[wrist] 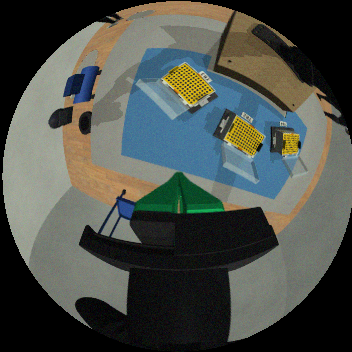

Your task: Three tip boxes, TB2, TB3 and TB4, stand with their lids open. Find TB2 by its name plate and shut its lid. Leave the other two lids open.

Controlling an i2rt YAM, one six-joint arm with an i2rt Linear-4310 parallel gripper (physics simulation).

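Frame: origin at the arm's base, x left, y back, z up, level; millimetres.
Seen in the pictures: gripper, fingertip midpoint: (178, 176).
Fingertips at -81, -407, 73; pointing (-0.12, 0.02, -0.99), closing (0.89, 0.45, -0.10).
Note:
Pixels of each thing's middle, then the offset from my fingertips to it, as dx, dy, dz. "spot": a spot on its surface instead. Level surfaces: height alone.
- blue mat, surface height: dz -266
- middle box, body centre: (246, 137) +149, +93, -202
- small white name plate, surface spot: (247, 117) spot: +146, +160, -264
- left box, body centre: (187, 81) -67, +139, -202
- right box, body centre: (291, 144) +338, +214, -202
Three tip boxes with yellow racks stand on the blue mat (150, 135) with their clear lids open. The middle box (243, 135) has a small white name plate (247, 117) that appears to read TB2; its clear lid (240, 165) leans out on the near side. The left box (188, 83) has a plate (205, 76) that looks like TB3, and its lid (162, 98) is open to the lower left. The right box (291, 143) has a plate too small to read surely; its lid (296, 166) is open. My gripper (178, 176) is shut, green fingertips together, nearer the camera than the boxes and left of the middle box.
A brown wooden block (260, 67) with a black arm part (280, 45) on it stands behind the boxes at the upper right. A blue device (86, 84) and a black round object (85, 122) are at the left table edge. Dark arm shadows fall across the mat.

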